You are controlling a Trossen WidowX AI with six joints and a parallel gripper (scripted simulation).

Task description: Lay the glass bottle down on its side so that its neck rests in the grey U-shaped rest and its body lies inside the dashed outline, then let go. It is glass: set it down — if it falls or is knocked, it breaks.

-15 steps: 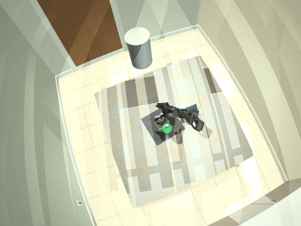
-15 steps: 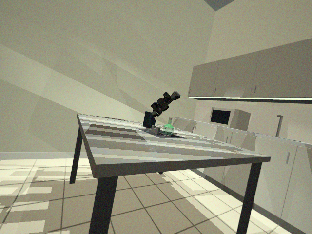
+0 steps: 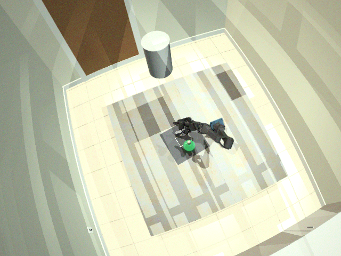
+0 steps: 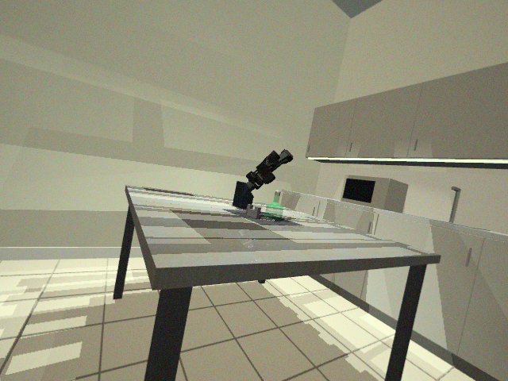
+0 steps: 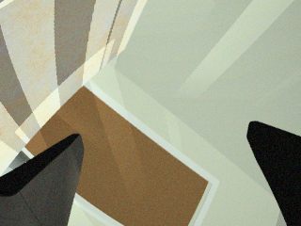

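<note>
My gripper tip is 2 cm past the green glass bottle, 18 cm to the right of it and 14 cm above it. From my gripper tip the other things lie so: dark grey mat: 2 cm behind, 10 cm to the left, 23 cm below.
</note>
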